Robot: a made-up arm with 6 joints.
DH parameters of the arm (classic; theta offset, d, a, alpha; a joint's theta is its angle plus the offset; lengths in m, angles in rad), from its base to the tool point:
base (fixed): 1.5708 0.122 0 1.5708
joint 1: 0 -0.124 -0.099 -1.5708
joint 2: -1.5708 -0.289 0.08 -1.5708
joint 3: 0 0.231 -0.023 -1.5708
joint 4: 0 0.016 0.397 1.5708
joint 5: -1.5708 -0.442 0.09 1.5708
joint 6: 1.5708 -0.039 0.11 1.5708
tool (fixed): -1.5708 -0.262 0 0
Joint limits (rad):
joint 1: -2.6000..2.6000
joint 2: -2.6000..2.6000
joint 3: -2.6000..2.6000
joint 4: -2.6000..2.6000
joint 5: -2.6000..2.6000
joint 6: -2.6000..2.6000
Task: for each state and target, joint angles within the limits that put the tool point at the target. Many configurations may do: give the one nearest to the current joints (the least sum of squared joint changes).
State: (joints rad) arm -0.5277 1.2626 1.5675 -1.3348 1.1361 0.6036
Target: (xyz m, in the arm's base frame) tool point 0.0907 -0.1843 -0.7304
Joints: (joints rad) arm -0.4342 0.8092 0.9519 -0.8610 1.2338 1.0224
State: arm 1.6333 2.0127 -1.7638 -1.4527 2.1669 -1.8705
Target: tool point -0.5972 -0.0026 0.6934
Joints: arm 1.5290 1.1398 -1.3878 -1.3011 2.4212 -2.0101
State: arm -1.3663 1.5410 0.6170 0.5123 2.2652 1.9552
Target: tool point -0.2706 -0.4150 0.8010
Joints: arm -1.3047 0.9006 0.2586 1.4420 2.3432 1.9952
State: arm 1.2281 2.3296 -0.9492 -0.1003 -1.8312 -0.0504
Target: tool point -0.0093 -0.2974 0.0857
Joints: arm 1.3582 2.2312 -1.6750 -0.1300 -1.9415 0.2423
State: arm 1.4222 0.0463 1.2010 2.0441 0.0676 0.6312
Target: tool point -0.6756 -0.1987 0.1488
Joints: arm 1.4451 0.2561 0.9285 2.2329 -0.0158 0.8751
